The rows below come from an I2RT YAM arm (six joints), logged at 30 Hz.
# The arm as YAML. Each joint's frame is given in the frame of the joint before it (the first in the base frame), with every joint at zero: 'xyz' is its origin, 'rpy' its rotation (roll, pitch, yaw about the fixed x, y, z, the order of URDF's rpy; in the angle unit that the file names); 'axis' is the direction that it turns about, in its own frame. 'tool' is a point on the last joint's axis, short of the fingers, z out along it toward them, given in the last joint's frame.
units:
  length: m
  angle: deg
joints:
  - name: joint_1
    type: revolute
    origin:
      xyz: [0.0, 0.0, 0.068]
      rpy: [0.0, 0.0, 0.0]
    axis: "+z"
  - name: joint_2
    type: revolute
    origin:
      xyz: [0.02, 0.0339, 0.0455]
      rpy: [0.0, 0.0, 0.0]
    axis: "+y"
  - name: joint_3
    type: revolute
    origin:
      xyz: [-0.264, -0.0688, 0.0]
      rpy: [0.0, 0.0, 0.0]
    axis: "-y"
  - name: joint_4
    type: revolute
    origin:
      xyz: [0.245, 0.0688, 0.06]
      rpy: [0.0, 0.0, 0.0]
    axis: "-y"
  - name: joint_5
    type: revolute
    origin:
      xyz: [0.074, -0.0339, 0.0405]
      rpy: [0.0, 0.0, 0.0]
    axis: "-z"
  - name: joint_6
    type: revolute
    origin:
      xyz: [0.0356, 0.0, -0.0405]
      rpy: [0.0, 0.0, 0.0]
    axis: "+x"
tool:
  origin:
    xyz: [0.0, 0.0, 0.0]
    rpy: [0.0, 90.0, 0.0]
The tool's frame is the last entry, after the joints.
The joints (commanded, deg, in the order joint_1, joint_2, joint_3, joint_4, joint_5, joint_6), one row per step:
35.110, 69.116, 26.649, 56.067, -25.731, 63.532
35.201, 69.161, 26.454, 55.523, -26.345, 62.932
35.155, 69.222, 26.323, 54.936, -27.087, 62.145
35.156, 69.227, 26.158, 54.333, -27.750, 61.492
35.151, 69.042, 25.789, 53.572, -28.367, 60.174
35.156, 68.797, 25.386, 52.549, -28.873, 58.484
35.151, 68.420, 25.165, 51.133, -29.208, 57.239
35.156, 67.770, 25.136, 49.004, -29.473, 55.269
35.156, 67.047, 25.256, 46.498, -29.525, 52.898
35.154, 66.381, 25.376, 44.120, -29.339, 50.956
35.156, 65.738, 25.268, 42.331, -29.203, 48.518
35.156, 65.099, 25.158, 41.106, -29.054, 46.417
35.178, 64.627, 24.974, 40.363, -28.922, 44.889
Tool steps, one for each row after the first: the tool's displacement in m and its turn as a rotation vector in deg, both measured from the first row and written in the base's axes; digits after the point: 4 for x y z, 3 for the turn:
-0.0006, 0.0005, -0.0023, -0.844, 0.043, 0.566
-0.0007, 0.0007, -0.0044, -1.781, -0.097, 1.092
-0.0011, 0.0008, -0.0065, -2.626, -0.115, 1.625
-0.0022, 0.0005, -0.0092, -3.848, -0.565, 1.999
-0.0033, 0.0000, -0.0124, -5.336, -1.135, 2.240
-0.0042, -0.0004, -0.0147, -6.635, -1.229, 2.413
-0.0053, -0.0010, -0.0162, -8.378, -1.752, 2.455
-0.0062, -0.0015, -0.0173, -10.366, -2.479, 2.281
-0.0069, -0.0022, -0.0183, -12.117, -2.860, 1.978
-0.0081, -0.0031, -0.0197, -13.911, -3.972, 1.674
-0.0093, -0.0041, -0.0201, -15.246, -5.246, 1.363
-0.0104, -0.0048, -0.0208, -16.191, -6.216, 1.142

